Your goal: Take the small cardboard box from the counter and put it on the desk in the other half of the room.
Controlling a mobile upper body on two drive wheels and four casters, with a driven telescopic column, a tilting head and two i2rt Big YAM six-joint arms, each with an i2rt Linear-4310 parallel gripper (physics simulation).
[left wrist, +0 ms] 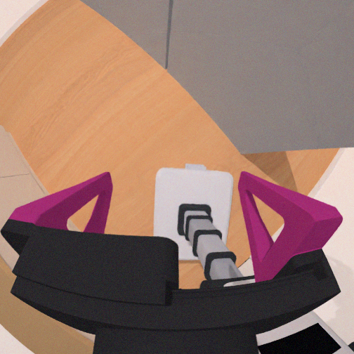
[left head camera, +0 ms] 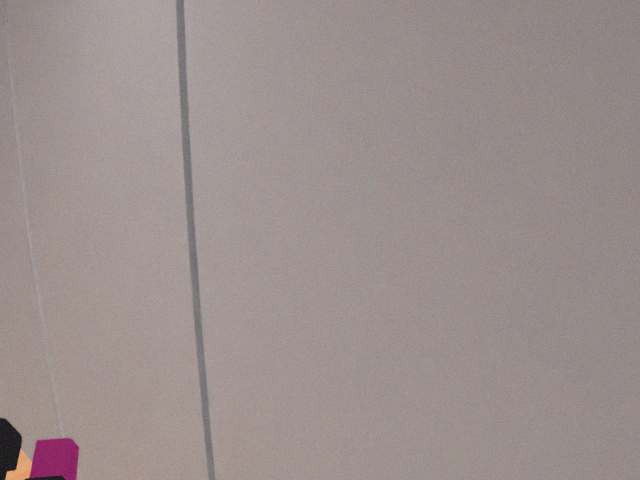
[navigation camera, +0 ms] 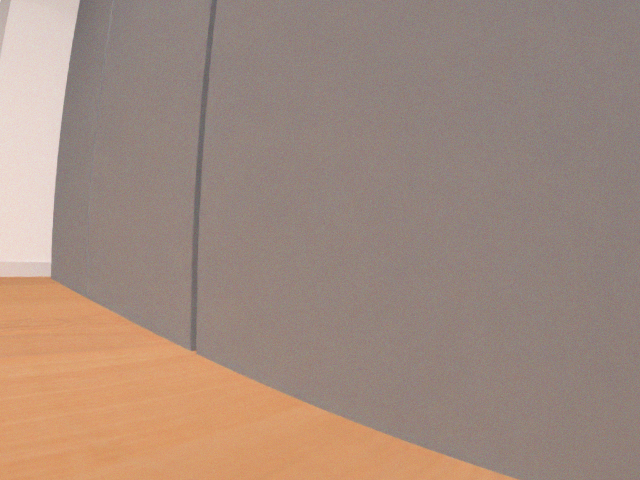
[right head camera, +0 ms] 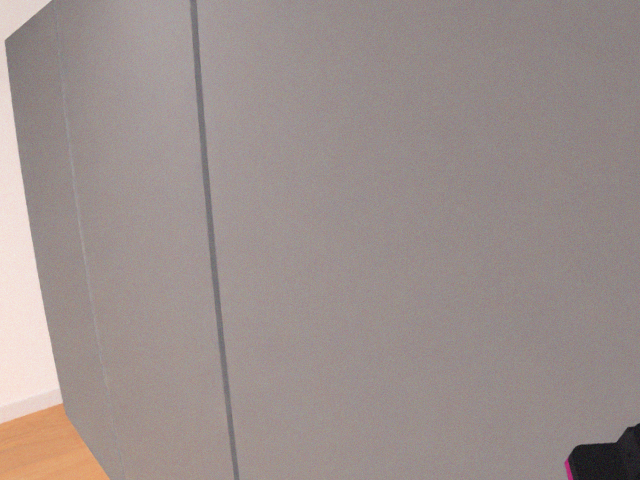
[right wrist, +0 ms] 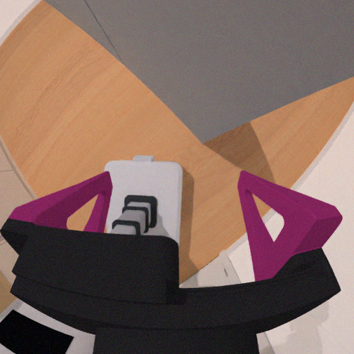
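Frame: origin at the left arm's base, x down, y ahead, z right, level; metres.
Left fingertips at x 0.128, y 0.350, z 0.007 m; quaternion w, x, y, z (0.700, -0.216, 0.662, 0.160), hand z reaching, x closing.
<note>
A point is followed by its place in that frame.
The small cardboard box, the counter and the desk cannot be made out in these views. My left gripper [left wrist: 175, 178] is open, with its two magenta fingers wide apart and no object between them; a magenta part of it shows at the bottom left of the left head view. My right gripper [right wrist: 174, 178] is open and empty too; a black part of it with a magenta edge shows at the bottom right of the right head view. Both grippers hang above my own light grey base [left wrist: 167, 200] [right wrist: 170, 185].
A tall grey panel [left head camera: 387, 232] @[x 0.057, y 0.806, z 0.297 m] [right head camera: 387, 232] @[x 0.055, y 0.794, z 0.309 m] [navigation camera: 387, 206] @[x 1.132, y 0.791, z 0.313 m] with a dark vertical seam stands close in front. It also shows at the top of the wrist views [left wrist: 260, 75] [right wrist: 225, 60]. Wooden floor [navigation camera: 155, 413] @[x 1.410, y 0.811, z 0.023 m] runs along its foot. A pale wall [right head camera: 20, 258] @[x 0.559, y 2.511, z -1.479 m] [navigation camera: 25, 155] @[x 0.667, y 2.422, z -1.567 m] stands at the left.
</note>
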